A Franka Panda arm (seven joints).
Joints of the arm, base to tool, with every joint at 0 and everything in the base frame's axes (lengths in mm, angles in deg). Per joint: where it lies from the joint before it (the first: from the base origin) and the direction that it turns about. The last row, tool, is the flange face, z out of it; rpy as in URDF.
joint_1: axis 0 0 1 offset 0 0 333
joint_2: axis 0 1 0 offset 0 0 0
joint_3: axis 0 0 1 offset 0 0 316
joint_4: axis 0 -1 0 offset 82.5 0 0
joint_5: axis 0 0 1 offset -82.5 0 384
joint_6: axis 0 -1 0 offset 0 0 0
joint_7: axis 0 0 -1 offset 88 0 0
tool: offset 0 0 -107 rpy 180 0 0
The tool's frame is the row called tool.
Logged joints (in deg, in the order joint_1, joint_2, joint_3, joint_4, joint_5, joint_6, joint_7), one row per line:
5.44 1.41 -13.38 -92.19 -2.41 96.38 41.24
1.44 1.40 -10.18 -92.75 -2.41 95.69 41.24
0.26 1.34 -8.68 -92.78 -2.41 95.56 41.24
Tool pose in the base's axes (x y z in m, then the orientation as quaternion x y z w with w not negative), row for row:
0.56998 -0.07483 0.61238 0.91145 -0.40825 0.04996 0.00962
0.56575 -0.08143 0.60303 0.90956 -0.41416 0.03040 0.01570
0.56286 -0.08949 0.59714 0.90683 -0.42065 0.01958 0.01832
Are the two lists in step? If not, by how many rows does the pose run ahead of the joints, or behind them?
The pose runs 1 row behind the joints: the pose in row i belongs to the joints in row i - 1.
